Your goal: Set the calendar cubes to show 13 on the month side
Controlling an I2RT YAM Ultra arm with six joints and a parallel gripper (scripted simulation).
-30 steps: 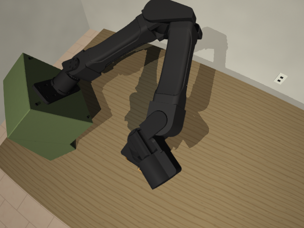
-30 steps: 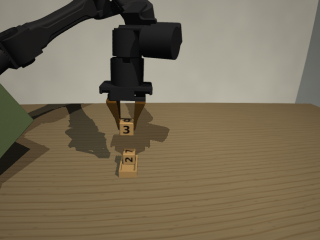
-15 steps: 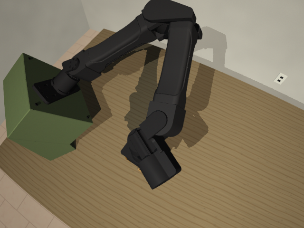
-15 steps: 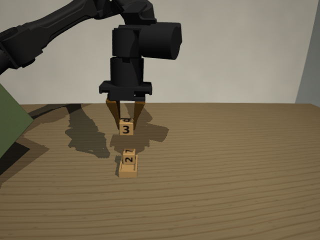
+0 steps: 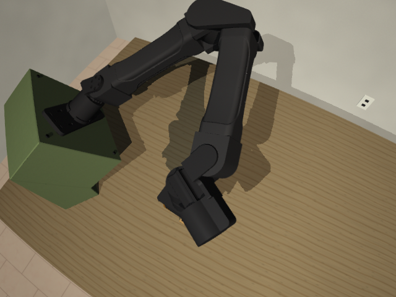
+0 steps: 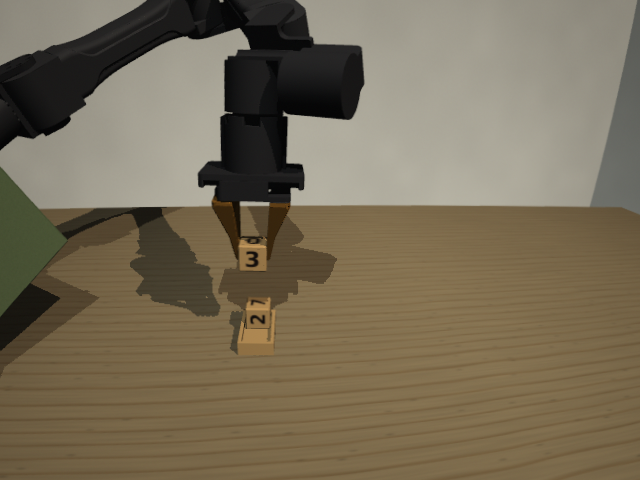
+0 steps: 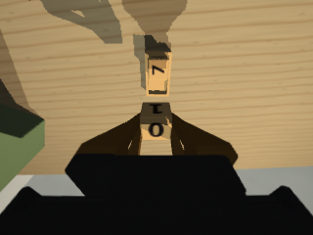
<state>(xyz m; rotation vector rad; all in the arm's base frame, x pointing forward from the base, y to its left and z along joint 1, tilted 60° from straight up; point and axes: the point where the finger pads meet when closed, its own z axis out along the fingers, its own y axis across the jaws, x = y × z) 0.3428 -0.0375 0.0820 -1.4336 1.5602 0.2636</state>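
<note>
Now: the wooden tray 110 mm below my hand and 10 mm to the left of it. The rest, counted from my hand: wooden cube: right at my hand.
</note>
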